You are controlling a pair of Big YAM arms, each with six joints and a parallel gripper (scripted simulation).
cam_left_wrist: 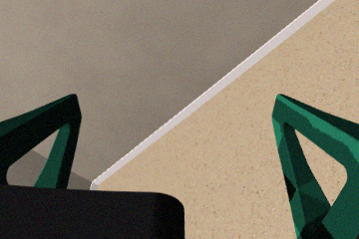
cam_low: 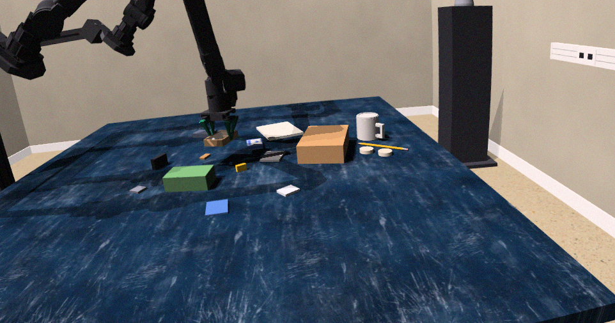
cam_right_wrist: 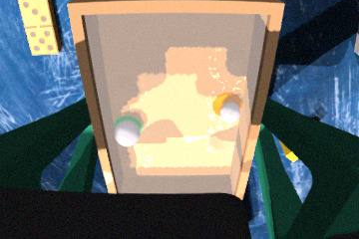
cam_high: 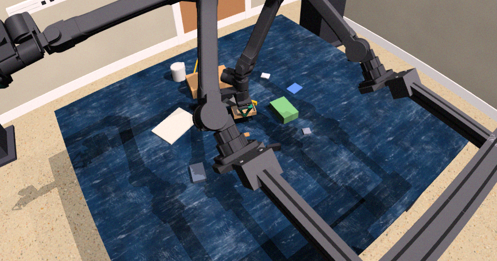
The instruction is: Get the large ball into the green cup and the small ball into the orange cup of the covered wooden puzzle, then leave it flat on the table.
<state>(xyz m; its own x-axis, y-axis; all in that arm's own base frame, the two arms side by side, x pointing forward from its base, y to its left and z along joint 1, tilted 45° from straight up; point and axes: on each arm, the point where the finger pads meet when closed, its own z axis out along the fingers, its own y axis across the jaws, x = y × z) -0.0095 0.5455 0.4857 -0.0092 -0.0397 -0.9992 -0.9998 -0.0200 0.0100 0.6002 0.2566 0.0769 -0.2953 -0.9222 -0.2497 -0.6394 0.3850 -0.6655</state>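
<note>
My right gripper is now 1 cm above the covered wooden puzzle. From my right hand the other things lie so: yellow block: 11 cm to the right, 8 cm ahead, 7 cm below; black block: 23 cm behind, 6 cm below, 2 cm to the right; green block: 20 cm to the right, 6 cm below, 6 cm behind.
</note>
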